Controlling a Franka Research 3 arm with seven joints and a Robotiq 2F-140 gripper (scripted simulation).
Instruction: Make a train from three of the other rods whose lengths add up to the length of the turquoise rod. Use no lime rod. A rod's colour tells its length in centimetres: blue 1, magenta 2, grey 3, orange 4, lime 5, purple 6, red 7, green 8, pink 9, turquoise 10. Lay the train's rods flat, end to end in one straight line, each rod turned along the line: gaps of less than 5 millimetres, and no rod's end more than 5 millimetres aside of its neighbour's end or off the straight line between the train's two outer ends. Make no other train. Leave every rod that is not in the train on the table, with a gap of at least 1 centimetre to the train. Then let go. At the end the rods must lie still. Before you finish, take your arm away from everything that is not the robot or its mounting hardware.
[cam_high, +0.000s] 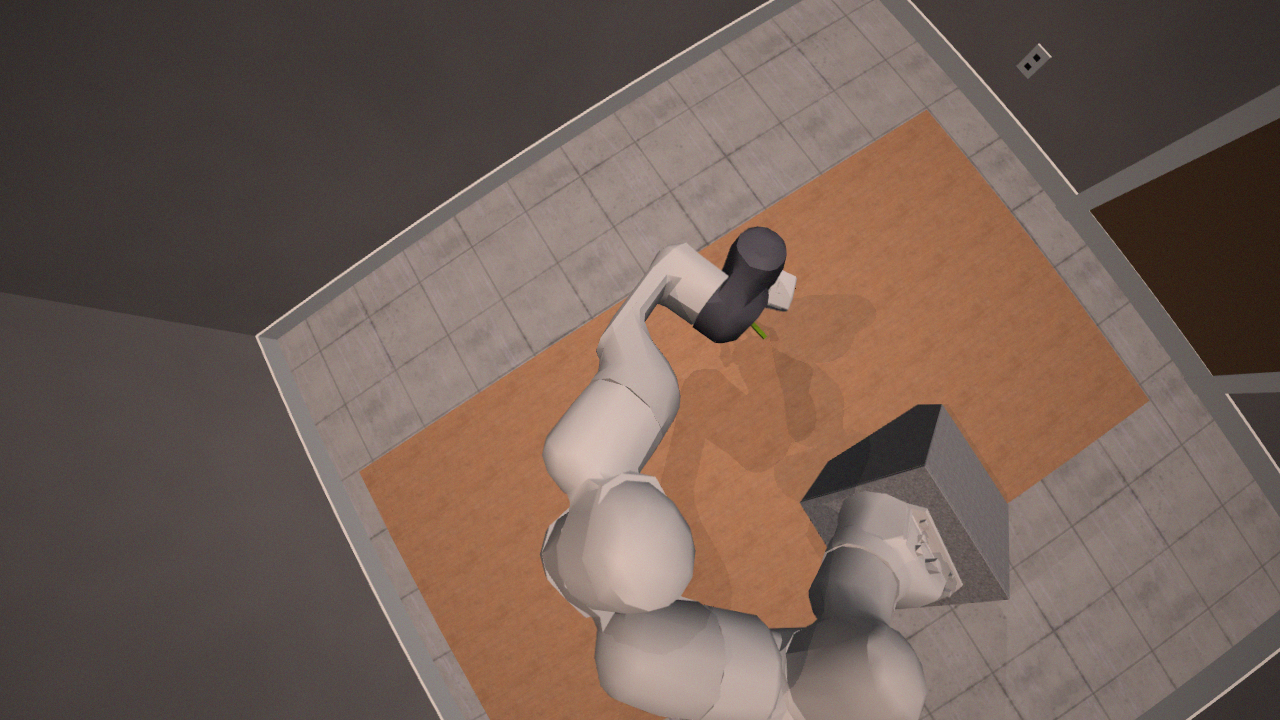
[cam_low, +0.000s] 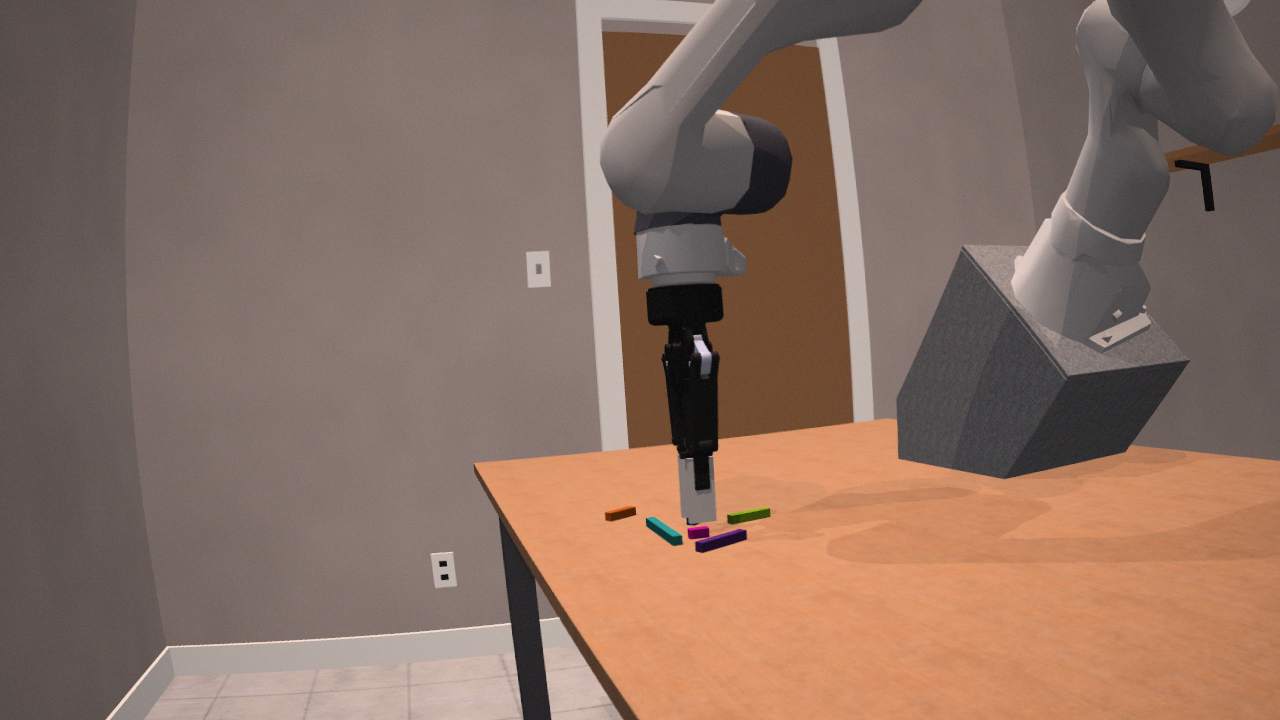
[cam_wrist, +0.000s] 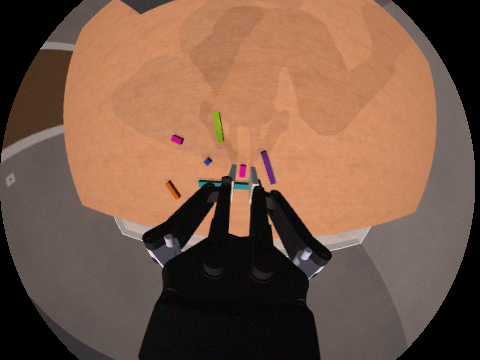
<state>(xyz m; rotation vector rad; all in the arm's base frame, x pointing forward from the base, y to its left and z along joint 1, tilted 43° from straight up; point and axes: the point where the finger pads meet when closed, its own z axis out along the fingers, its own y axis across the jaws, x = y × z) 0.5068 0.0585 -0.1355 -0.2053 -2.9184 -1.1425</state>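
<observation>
The turquoise rod lies 50 mm below my hand, 30 mm to the right of it and 30 mm ahead of it. The rest, counted from my hand: lime rod (70 mm behind, 50 mm below, 40 mm to the right); blue cube (60 mm to the right, 50 mm below, 20 mm behind); purple rod (50 mm below, 40 mm to the left).
</observation>
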